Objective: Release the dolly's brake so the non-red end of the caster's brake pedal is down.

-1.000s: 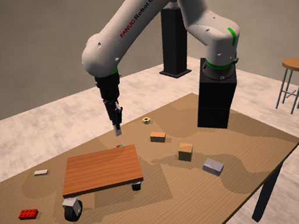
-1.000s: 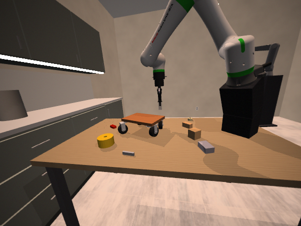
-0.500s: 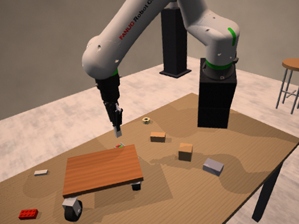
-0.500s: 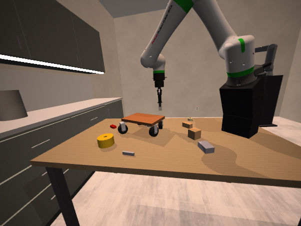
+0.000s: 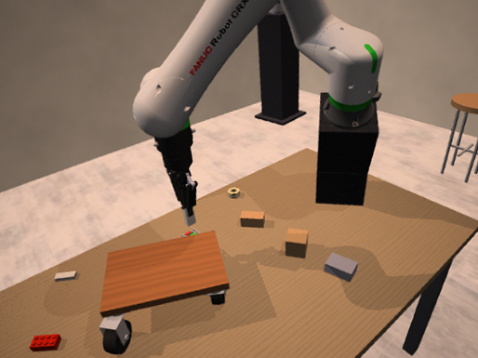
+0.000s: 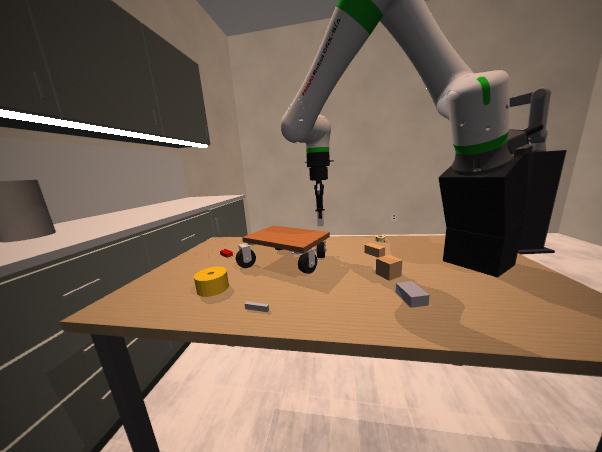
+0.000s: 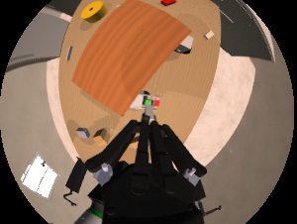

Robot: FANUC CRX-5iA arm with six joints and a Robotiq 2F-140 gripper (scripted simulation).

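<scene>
The brake pedal lies 9 cm below my hand and 1 cm to the right of it. Also, from my hand: grey block (36 cm to the left, 24 cm behind, 15 cm below); then red brick (46 cm ahead, 15 cm below, 5 cm to the right); then yellow disc (39 cm ahead, 26 cm to the left, 14 cm below).
</scene>
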